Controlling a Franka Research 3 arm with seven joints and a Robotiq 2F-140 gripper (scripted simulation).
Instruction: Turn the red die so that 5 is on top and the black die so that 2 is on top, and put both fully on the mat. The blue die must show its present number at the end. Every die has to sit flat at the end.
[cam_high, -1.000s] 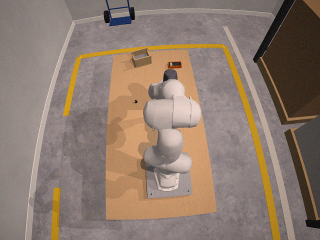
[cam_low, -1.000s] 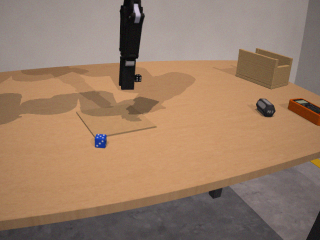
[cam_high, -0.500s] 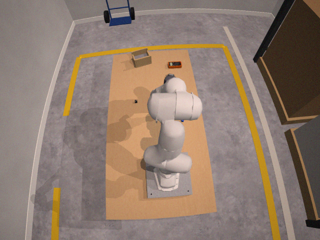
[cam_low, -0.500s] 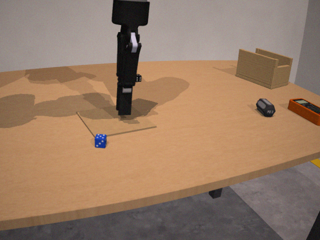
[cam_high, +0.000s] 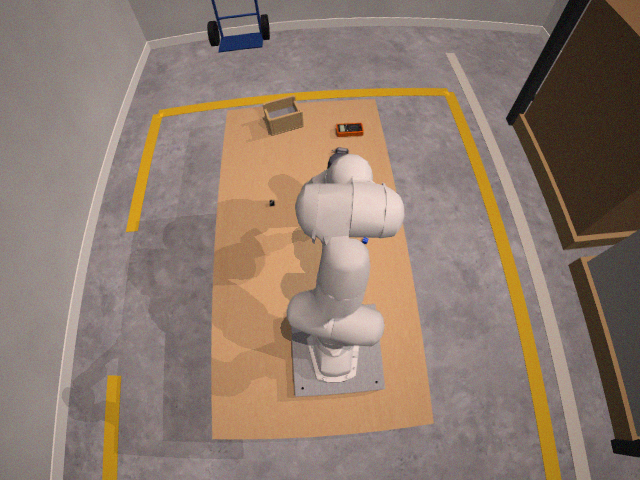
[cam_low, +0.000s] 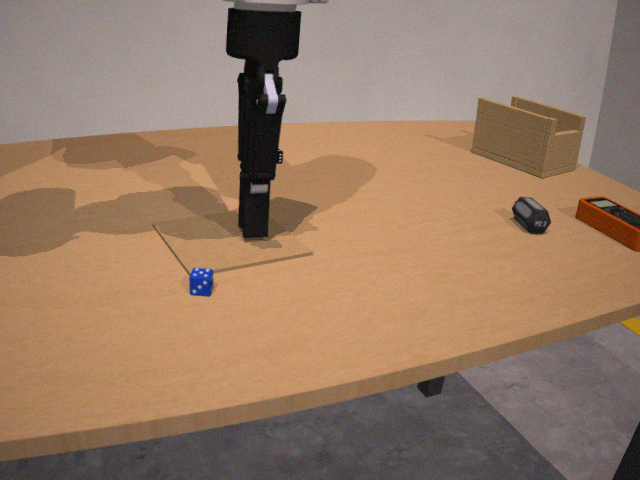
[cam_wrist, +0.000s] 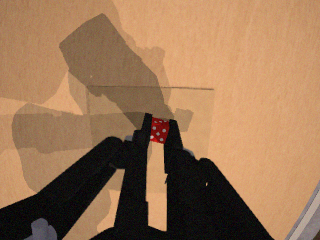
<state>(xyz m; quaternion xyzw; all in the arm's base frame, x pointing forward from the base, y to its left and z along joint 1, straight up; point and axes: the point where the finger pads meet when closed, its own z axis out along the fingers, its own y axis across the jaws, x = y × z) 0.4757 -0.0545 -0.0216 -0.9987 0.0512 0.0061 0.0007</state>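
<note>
My gripper is now 20 mm above the red die. From my hand the other things lie so: thin tan mat 30 mm behind, 10 mm to the left, 40 mm below; then black die 120 mm ahead, 270 mm to the left, 30 mm below; then blue die 80 mm behind, 100 mm to the right, 30 mm below.
</note>
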